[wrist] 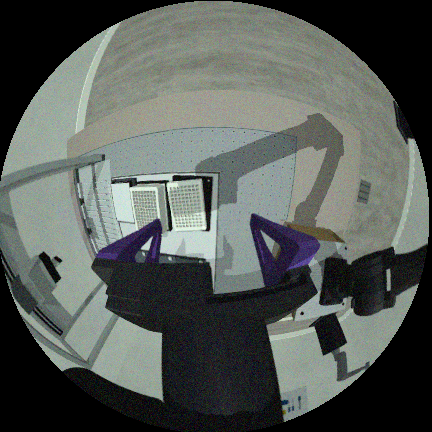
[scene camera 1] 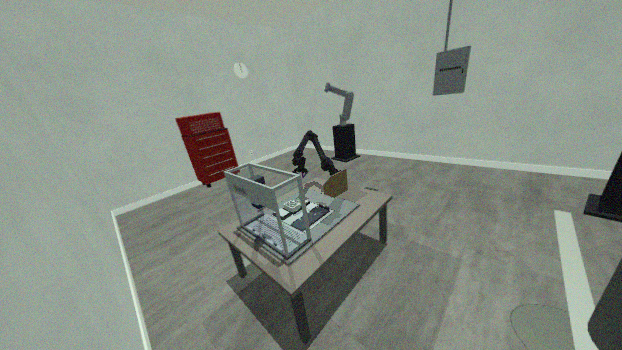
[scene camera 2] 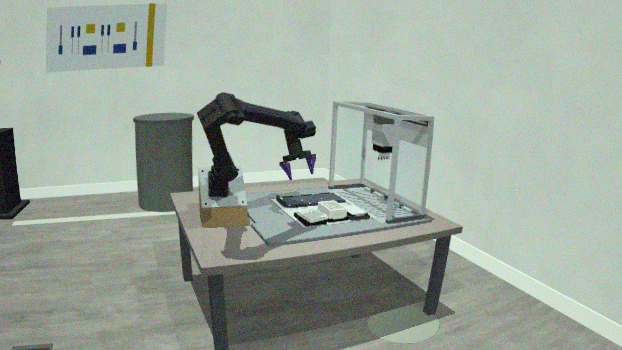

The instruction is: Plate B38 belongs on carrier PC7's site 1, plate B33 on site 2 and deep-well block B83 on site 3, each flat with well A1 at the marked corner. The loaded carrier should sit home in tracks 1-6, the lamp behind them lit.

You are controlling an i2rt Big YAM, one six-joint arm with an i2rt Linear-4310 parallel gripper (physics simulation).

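Frame: origin at the arm's base, x ahead, y left, z up, level; millimetres.
Where they show: gripper, fingertip midpoint: [wrist: 205,220] [scene camera 2: 301,177]; arm's base at its link origin: [wrist: 332,281] [scene camera 1: 336,175] [scene camera 2: 217,184].
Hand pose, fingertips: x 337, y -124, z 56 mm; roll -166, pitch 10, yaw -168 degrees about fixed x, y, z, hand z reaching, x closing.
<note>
Each offset is from my fingertips to the top centre of the thing. Level surfaces: height alone.
My gripper [scene camera 1: 301,174] [scene camera 2: 302,176] [wrist: 205,220] is open and empty, its purple fingers wide apart, high above the work area. The dark carrier @(dz -180, dx +135, dy +313 mm) [scene camera 1: 314,216] [scene camera 2: 310,200] [wrist: 185,259] lies flat outside the frame, partly hidden by my gripper in the wrist view. Beside it, a tall white block @(dz -156, dx +168, dy +83 mm) [scene camera 2: 332,210] [wrist: 146,206] stands between a gridded white plate @(dz -177, dx +67, dy +60 mm) [scene camera 2: 311,215] [wrist: 187,205] and a low, smooth white plate @(dz -184, dx +274, dy +88 mm) [scene camera 2: 356,211] [wrist: 122,202], on black holders. Labels and A1 corners are unreadable. The track deck @(dz -210 mm) [scene camera 2: 370,201] [wrist: 94,197] lies inside the frame; no lit lamp can be made out.
The clear-walled frame [scene camera 1: 281,220] [scene camera 2: 393,170] stands over the deck, with a pipetting head @(dz +85, dx +484, dy +256 mm) [scene camera 2: 382,148] hanging inside. A perforated grey board @(dz -210 mm) [scene camera 2: 272,227] [wrist: 250,150] lies on the table @(dz -222 mm) [scene camera 1: 300,280] [scene camera 2: 240,255]. The arm's wooden base block [scene camera 1: 336,184] [scene camera 2: 224,216] stands at the opposite end.
</note>
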